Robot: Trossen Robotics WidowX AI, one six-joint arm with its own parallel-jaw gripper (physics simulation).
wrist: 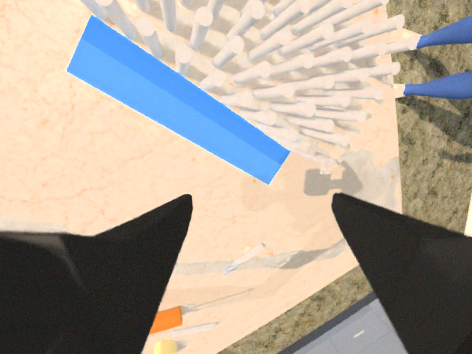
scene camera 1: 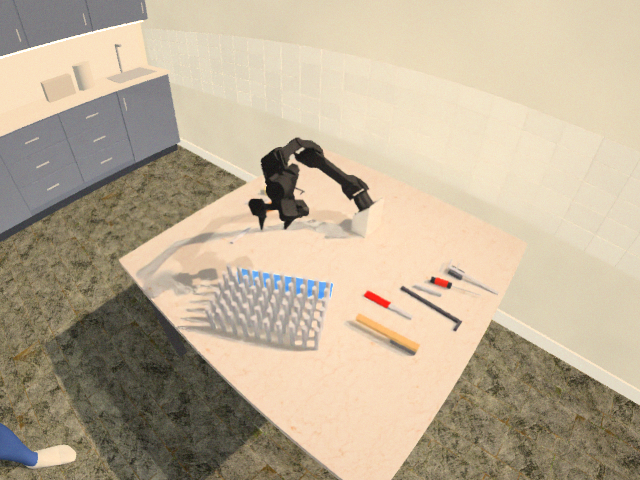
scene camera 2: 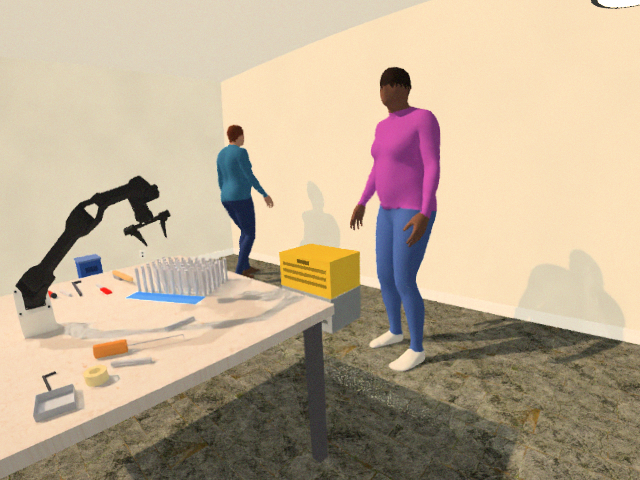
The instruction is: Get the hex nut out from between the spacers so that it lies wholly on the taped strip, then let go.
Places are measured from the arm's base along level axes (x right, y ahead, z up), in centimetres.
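Where they show: gripper, between the fingertips: [wrist: 261, 200] [scene camera 1: 273, 229] [scene camera 2: 156, 242]; arm's base, origin of its link: [scene camera 1: 367, 207] [scene camera 2: 34, 299].
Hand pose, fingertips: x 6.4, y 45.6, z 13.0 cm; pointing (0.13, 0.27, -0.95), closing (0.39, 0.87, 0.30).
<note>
Things, the pixels of their top centre, and the offset from my fingertips.
- red-handled tool, centre of its top: [scene camera 1: 389, 304] dx -37.7, dy -17.2, dz -23.5 cm
- wooden-handled tool, centre of its top: [scene camera 1: 387, 331] [scene camera 2: 122, 274] dx -44.3, dy -5.8, dz -20.8 cm
- black hex key, centre of its top: [scene camera 1: 429, 306] dx -49.6, dy -25.6, dz -23.3 cm
- orange-handled pick, centre of its top: [wrist: 198, 317] [scene camera 2: 139, 337] dx +34.9, dy -21.9, dz -20.9 cm
- yellow tape roll, centre of its top: [scene camera 2: 95, 370] dx +43.4, dy -36.5, dz -21.7 cm
- grey tray, centre of its top: [scene camera 2: 54, 398] dx +47.3, dy -46.8, dz -22.6 cm
Pale grey spacers [scene camera 1: 279, 324] [scene camera 2: 180, 276] [wrist: 202, 25] stand upright in a dense block of rows on the table. The blue taped strip [scene camera 1: 323, 289] [scene camera 2: 166, 298] [wrist: 175, 112] lies flat along one side of the block, with no object seen on it. The hex nut cannot be made out in any view; the spacers hide much of the table between them. My gripper [scene camera 1: 273, 228] [scene camera 2: 156, 241] [wrist: 261, 200] is open and empty. It hangs above the table, to the strip's side of the spacers and clear of both.
A red-handled tool [scene camera 1: 377, 299], a wooden-handled tool [scene camera 1: 385, 333] and a black hex key [scene camera 1: 431, 308] lie beside the spacers. An orange-handled pick [scene camera 2: 110, 348] [wrist: 167, 319], a yellow tape roll [scene camera 2: 96, 375] and a grey tray [scene camera 2: 55, 411] are on the arm's other side. Two people stand beyond the table.
</note>
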